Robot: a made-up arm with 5 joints.
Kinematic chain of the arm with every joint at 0, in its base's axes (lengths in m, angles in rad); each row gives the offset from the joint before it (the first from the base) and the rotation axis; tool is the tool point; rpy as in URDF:
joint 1: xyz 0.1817 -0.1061 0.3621 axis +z
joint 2: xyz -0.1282 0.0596 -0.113 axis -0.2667 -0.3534 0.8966
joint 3: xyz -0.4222 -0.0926 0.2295 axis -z
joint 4: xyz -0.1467 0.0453 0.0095 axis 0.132 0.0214 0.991
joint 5: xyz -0.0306 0 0.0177 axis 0.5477 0.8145 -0.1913
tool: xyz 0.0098 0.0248 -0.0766 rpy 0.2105 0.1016 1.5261
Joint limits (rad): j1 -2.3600..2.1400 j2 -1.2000..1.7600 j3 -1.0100..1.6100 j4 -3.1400..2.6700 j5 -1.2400..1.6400
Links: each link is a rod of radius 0.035 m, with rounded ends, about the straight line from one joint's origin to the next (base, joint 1, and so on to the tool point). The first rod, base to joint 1, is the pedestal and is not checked.
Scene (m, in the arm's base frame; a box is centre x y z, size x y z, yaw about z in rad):
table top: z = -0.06
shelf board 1: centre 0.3 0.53 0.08 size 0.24 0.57 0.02 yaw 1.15
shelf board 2: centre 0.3 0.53 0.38 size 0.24 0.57 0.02 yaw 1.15
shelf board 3: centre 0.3 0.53 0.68 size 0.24 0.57 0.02 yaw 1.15
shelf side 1: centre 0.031 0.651 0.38 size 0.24 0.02 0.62 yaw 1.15
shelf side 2: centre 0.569 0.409 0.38 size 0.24 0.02 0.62 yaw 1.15
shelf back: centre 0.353 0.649 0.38 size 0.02 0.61 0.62 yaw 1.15
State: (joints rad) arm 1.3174 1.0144 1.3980 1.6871 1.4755
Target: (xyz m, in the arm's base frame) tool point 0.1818 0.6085 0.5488
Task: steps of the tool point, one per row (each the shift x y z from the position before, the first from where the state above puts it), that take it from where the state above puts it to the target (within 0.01 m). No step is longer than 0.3 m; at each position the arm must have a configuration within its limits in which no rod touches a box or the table.
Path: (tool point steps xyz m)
1: -0.2875 0.0164 0.0173
2: -0.2447 0.1460 0.0256
3: -0.1461 0.2366 0.0316
4: -0.0201 0.2669 0.0347
5: 0.0992 0.2334 0.0349
6: 0.1819 0.1516 0.0325
7: 0.2119 0.0478 0.0278
8: 0.0406 0.1033 0.0068
9: 0.0355 0.0829 -0.0003
10: 0.0329 0.0574 -0.0065

